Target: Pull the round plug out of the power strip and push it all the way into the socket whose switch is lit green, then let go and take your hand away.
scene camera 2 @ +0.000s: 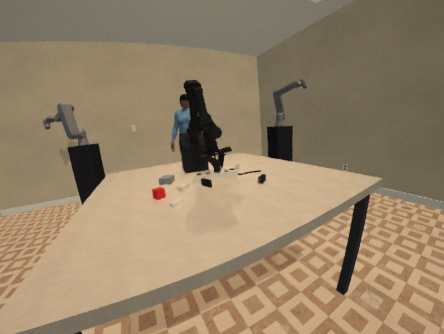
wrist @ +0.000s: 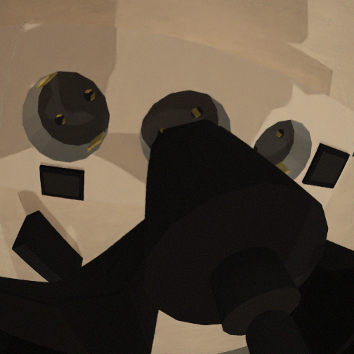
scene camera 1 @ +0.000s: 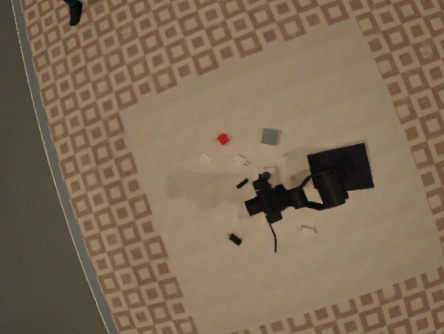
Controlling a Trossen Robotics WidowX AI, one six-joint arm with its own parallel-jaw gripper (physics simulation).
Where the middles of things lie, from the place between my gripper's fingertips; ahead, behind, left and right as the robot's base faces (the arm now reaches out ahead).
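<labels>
Black block (wrist: 38, 244): my hand is 40 mm above it, 80 mm short of it and 90 mm to the left of it. Black round plug (wrist: 228, 237): 20 mm above my hand, 20 mm behind it and 10 mm to the right of it. Going by their middles, the plug is the nearest to my hand of the things named here.
</labels>
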